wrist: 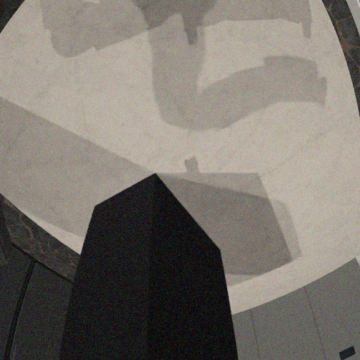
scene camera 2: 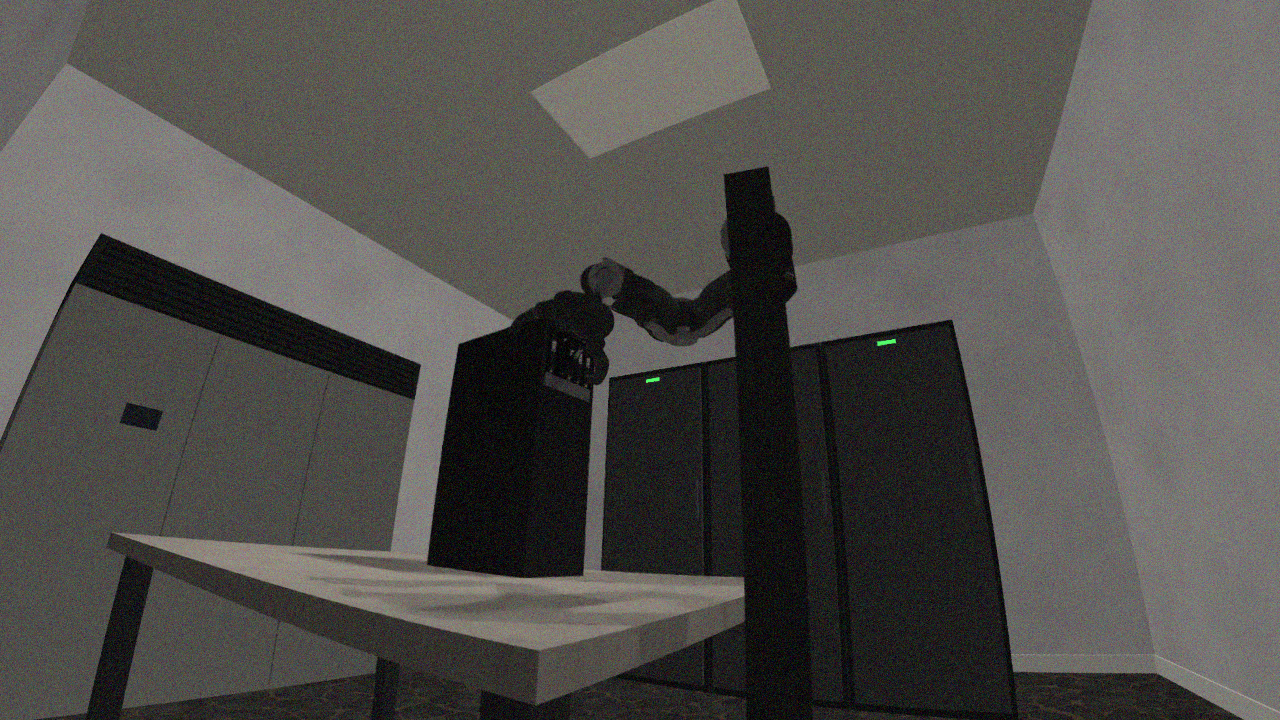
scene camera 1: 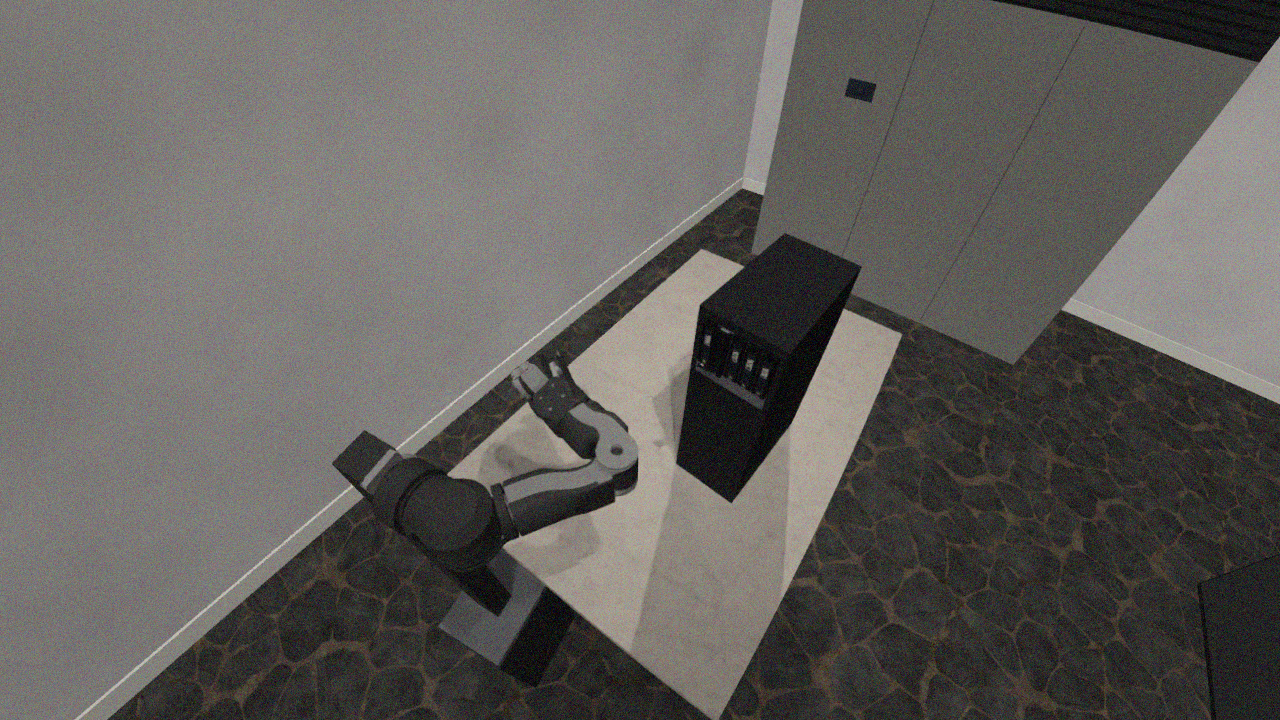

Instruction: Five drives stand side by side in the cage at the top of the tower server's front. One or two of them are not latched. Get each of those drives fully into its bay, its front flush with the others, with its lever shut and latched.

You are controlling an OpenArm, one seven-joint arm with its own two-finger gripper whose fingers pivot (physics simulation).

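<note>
The black tower server point(scene camera 1: 716, 429) point(scene camera 2: 492, 465) point(wrist: 150, 280) stands upright on the table. In scene view 1 the drives point(scene camera 1: 750, 365) stand side by side in the cage at its top front. Several faces show small light marks. The second drive from the left point(scene camera 1: 724, 347) looks darker, with a light spot at its top; its lever state is too small to tell. My gripper point(scene camera 1: 540, 367) point(scene camera 2: 562, 338) is open and empty. In scene view 1 it is left of the tower, apart from it. In scene view 2 it overlaps the tower's top. The wrist view shows no drive fronts.
The pale table point(scene camera 1: 617, 358) point(scene camera 2: 429, 617) point(wrist: 100, 100) bears the tower. The arm's dark post point(scene camera 2: 774, 465) rises beside it. A wall point(scene camera 1: 268, 223) runs along the gripper's side. A grey cabinet point(scene camera 1: 939, 161) point(scene camera 2: 241, 447) and dark cabinets point(scene camera 2: 904, 501) stand beyond the table.
</note>
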